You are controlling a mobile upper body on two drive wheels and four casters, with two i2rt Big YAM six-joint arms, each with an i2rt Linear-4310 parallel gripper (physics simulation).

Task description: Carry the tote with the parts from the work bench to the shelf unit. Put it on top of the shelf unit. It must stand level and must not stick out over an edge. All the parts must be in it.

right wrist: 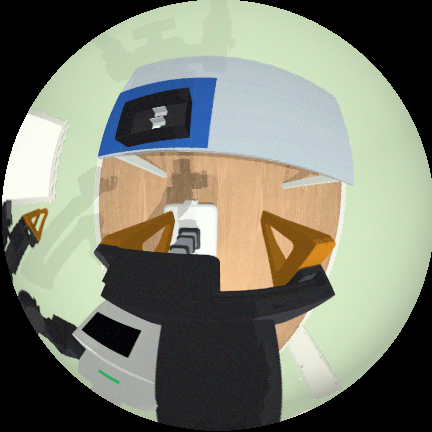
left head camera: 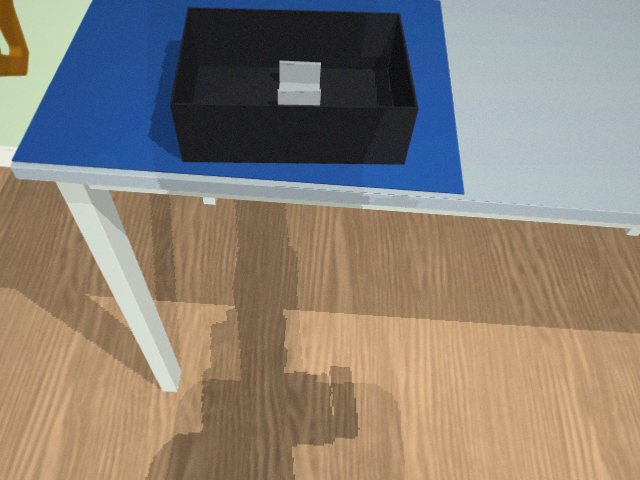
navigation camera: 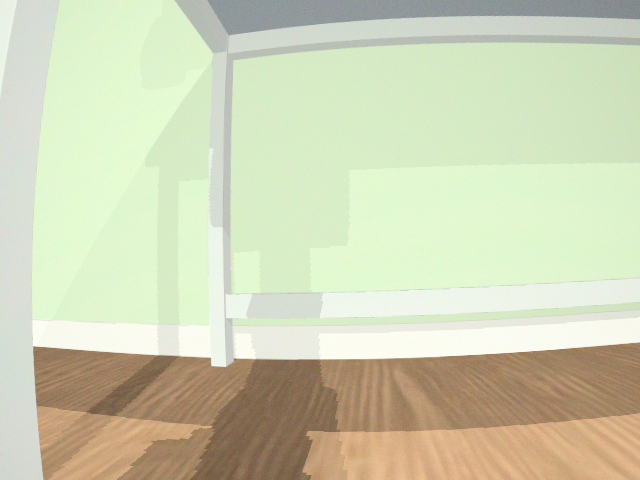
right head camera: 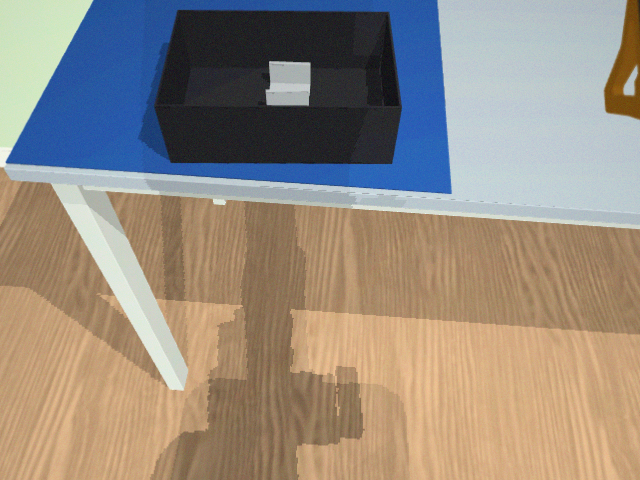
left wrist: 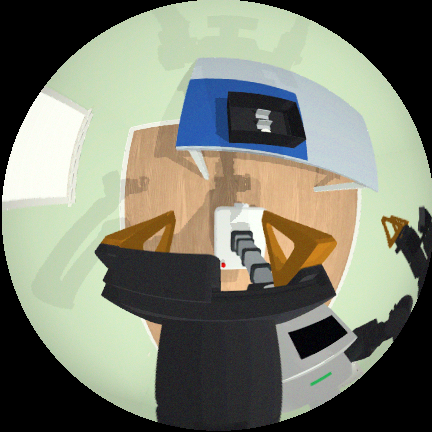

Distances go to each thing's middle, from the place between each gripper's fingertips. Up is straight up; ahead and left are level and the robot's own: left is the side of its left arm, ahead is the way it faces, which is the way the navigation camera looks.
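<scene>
My left hand is 31 cm above the black tote [left head camera: 224, 103], and it is also 37 cm short of the tote and 19 cm to the left of it.
My right hand is 31 cm above the black tote as well, 37 cm short of it and 27 cm to the right of it.
</scene>
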